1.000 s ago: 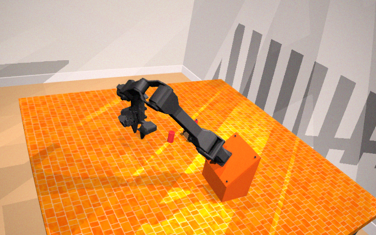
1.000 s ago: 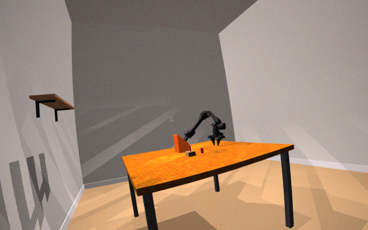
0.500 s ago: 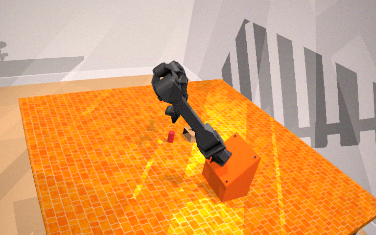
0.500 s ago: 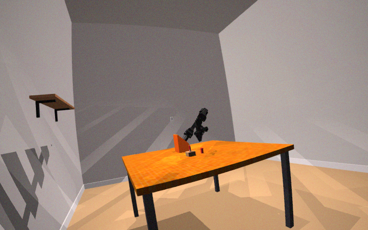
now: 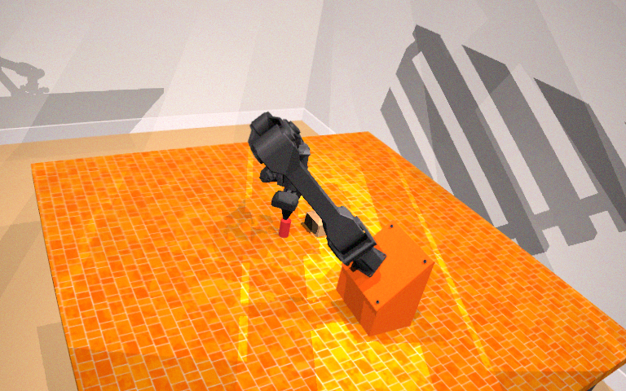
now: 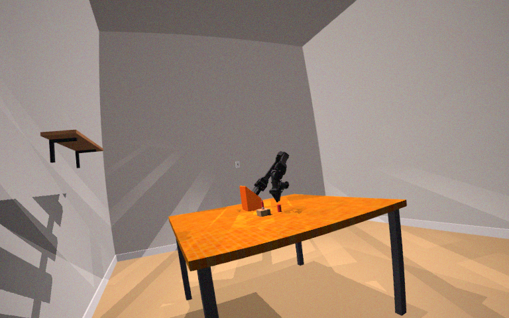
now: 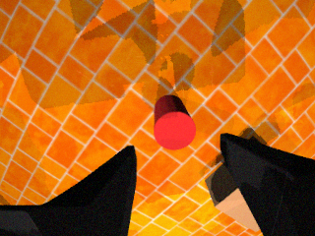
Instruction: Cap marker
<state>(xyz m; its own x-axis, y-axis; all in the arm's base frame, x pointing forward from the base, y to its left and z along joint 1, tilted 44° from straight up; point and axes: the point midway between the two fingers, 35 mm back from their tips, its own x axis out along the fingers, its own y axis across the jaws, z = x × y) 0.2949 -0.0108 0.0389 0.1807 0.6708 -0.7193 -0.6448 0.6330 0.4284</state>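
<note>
Right now the red cap is 40 mm below my gripper tip. Also, from my gripper tip: holder block: 120 mm to the right, 50 mm below, 10 mm behind.
</note>
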